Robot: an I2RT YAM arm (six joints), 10 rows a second.
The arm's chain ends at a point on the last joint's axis. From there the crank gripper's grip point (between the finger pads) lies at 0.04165 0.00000 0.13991 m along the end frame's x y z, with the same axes.
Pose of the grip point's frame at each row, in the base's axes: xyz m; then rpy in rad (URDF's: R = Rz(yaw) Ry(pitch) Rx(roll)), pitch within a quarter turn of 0, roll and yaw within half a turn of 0:
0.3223 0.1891 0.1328 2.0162 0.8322 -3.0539
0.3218 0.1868 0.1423 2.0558 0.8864 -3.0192
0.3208 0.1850 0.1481 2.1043 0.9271 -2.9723
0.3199 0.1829 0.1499 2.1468 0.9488 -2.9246
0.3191 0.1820 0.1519 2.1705 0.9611 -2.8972
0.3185 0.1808 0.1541 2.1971 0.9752 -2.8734
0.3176 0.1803 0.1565 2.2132 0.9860 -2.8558
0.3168 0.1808 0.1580 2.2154 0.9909 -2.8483
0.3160 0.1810 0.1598 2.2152 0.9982 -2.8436
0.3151 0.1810 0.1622 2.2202 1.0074 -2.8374
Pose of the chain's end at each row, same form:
0.3169 0.0619 0.2042 2.0162 0.8322 -3.0539
0.3129 0.0610 0.2158 2.0558 0.8864 -3.0192
0.3096 0.0609 0.2241 2.1043 0.9271 -2.9723
0.3084 0.0602 0.2282 2.1468 0.9488 -2.9246
0.3074 0.0600 0.2313 2.1705 0.9611 -2.8972
0.3056 0.0597 0.2346 2.1971 0.9752 -2.8734
0.3042 0.0596 0.2375 2.2132 0.9860 -2.8558
0.3037 0.0600 0.2389 2.2154 0.9909 -2.8483
0.3029 0.0600 0.2403 2.2152 0.9982 -2.8436
0.3015 0.0599 0.2426 2.2202 1.0074 -2.8374

